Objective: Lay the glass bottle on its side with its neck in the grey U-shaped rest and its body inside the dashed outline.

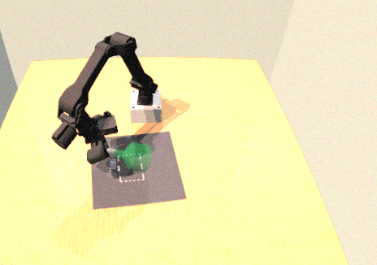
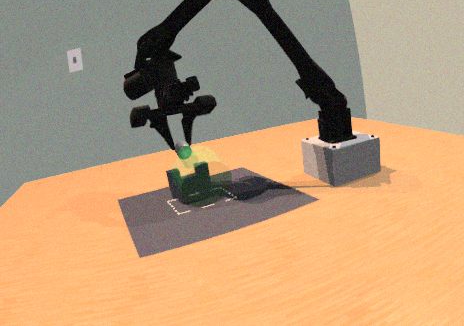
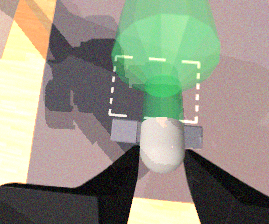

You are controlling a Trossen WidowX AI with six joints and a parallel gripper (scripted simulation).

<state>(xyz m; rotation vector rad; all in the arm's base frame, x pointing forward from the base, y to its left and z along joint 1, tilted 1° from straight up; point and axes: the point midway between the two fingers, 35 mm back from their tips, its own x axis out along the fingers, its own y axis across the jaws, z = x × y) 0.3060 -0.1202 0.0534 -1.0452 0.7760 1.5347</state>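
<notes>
My gripper tip is 10 mm past the green glass bottle, 50 mm to the right of it and 20 mm above it. Round my gripper tip: dark grey mat: 20 mm behind, 90 mm to the left, 90 mm below.
</notes>
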